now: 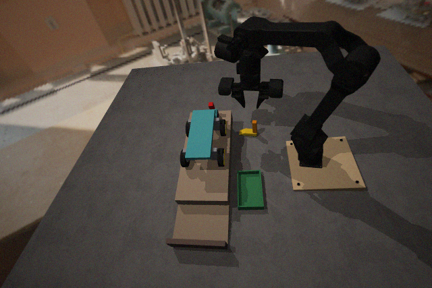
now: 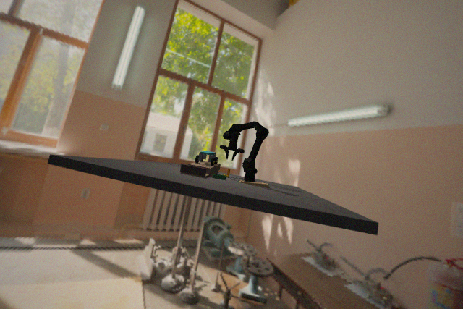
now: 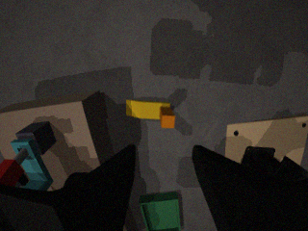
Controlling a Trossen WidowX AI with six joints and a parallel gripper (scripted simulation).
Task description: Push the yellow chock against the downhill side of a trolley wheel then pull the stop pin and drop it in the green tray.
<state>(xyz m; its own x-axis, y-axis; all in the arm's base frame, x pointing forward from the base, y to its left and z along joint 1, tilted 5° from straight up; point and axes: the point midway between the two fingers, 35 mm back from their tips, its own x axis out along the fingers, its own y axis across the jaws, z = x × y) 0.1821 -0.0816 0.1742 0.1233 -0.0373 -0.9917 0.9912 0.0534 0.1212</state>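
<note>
Now: the yellow chock 10 mm ahead of my gripper tip and 110 mm below it. Round my gripper tip: green tray (30 mm behind, 220 mm to the left, 140 mm below); then red-headed stop pin (120 mm ahead, 30 mm to the left); then trolley (120 mm ahead, 140 mm to the left, 20 mm below).
</note>
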